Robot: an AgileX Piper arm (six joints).
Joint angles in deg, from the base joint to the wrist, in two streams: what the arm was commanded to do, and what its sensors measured. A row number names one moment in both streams.
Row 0, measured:
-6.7 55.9 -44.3 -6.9 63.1 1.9
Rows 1 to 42, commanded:
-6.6 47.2 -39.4 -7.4 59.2 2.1
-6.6 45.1 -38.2 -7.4 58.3 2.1
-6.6 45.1 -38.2 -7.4 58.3 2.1
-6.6 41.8 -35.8 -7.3 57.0 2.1
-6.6 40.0 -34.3 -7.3 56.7 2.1
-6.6 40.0 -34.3 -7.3 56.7 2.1
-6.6 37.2 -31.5 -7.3 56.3 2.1
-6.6 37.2 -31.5 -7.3 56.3 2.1
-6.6 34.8 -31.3 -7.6 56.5 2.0
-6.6 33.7 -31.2 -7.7 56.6 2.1
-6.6 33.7 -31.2 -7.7 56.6 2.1
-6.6 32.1 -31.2 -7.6 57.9 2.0
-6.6 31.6 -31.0 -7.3 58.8 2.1
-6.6 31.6 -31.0 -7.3 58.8 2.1
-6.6 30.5 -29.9 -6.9 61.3 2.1
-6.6 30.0 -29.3 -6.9 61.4 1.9
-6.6 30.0 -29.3 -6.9 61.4 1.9
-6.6 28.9 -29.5 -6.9 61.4 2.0
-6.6 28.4 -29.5 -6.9 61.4 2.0
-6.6 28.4 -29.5 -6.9 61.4 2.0
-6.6 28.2 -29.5 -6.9 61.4 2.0
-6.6 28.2 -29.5 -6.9 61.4 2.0
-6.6 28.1 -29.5 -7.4 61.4 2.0
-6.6 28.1 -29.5 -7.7 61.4 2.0
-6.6 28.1 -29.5 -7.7 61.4 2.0
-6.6 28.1 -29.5 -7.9 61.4 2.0
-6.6 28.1 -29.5 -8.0 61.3 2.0
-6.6 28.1 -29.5 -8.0 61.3 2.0
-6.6 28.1 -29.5 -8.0 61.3 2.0
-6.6 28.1 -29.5 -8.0 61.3 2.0
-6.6 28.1 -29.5 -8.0 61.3 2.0
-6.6 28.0 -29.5 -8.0 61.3 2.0
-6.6 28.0 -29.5 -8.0 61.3 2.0
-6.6 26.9 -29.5 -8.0 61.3 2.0
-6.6 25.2 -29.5 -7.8 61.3 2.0
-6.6 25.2 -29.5 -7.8 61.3 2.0
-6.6 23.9 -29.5 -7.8 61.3 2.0
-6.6 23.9 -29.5 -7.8 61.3 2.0
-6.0 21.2 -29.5 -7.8 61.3 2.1
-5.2 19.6 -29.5 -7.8 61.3 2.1
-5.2 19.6 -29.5 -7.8 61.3 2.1
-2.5 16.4 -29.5 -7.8 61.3 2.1
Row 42, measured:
-5.0 20.1 -29.7 -7.7 61.2 2.2
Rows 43 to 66, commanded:
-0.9 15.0 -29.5 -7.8 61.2 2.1
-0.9 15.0 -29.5 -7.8 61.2 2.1
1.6 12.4 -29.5 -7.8 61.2 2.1
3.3 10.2 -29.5 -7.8 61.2 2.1
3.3 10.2 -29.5 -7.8 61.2 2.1
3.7 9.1 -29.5 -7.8 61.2 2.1
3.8 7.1 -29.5 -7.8 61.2 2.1
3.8 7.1 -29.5 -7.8 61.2 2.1
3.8 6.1 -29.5 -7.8 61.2 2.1
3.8 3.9 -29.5 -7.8 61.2 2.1
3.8 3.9 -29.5 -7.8 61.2 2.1
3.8 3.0 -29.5 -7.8 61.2 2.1
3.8 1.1 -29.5 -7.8 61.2 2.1
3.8 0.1 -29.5 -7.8 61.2 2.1
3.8 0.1 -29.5 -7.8 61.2 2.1
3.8 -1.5 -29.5 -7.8 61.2 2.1
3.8 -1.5 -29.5 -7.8 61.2 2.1
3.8 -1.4 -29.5 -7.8 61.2 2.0
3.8 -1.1 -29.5 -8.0 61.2 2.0
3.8 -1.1 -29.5 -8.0 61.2 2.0
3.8 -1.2 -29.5 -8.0 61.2 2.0
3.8 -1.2 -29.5 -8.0 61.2 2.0
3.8 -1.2 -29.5 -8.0 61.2 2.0
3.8 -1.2 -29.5 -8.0 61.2 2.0
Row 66, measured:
3.7 -0.3 -29.7 -7.7 61.3 2.2
